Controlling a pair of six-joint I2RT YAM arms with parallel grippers.
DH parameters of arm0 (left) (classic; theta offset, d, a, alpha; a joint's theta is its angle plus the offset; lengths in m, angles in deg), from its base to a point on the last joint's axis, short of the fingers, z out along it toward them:
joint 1: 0 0.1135 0.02 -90
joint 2: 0 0 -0.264 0
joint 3: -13.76 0 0.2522 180
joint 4: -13.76 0 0.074 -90
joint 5: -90 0 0 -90
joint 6: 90 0.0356 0 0
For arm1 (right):
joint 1: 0 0.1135 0.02 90
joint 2: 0 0 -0.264 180
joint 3: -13.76 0 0.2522 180
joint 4: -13.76 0 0.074 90
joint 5: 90 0 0 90
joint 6: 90 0.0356 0 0
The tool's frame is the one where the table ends.
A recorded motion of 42 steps. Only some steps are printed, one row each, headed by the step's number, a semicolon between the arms.
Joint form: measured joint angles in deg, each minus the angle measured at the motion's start. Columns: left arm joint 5, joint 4, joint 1, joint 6, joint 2, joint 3; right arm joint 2, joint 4, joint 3, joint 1, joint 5, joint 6.
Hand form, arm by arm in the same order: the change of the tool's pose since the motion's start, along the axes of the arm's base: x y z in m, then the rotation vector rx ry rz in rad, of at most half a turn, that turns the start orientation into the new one. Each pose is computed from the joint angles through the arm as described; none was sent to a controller.
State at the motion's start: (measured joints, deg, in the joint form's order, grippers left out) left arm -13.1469 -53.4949 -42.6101 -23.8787 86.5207 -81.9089; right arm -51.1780 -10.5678 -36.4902 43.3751 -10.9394 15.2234
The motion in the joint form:
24: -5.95 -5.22 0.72 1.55 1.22 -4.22; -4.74 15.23 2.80 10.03 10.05 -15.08
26: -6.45 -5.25 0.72 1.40 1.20 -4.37; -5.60 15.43 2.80 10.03 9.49 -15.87
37: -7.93 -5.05 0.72 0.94 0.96 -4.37; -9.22 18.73 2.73 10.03 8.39 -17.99
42: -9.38 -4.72 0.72 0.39 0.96 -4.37; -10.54 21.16 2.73 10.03 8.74 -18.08
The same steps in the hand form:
24: -0.0004 0.0008 0.0120 -0.0352 0.0741 -0.0629; -0.0102 0.0359 -0.0067 -0.0847 -0.3368 0.1066
26: -0.0006 0.0006 0.0129 -0.0429 0.0786 -0.0653; -0.0091 0.0380 -0.0094 -0.0975 -0.3381 0.1224
37: -0.0018 0.0005 0.0146 -0.0658 0.0918 -0.0723; -0.0031 0.0473 -0.0165 -0.1134 -0.3599 0.1544
42: -0.0021 -0.0003 0.0152 -0.0872 0.1072 -0.0779; -0.0002 0.0509 -0.0172 -0.1021 -0.3748 0.1459

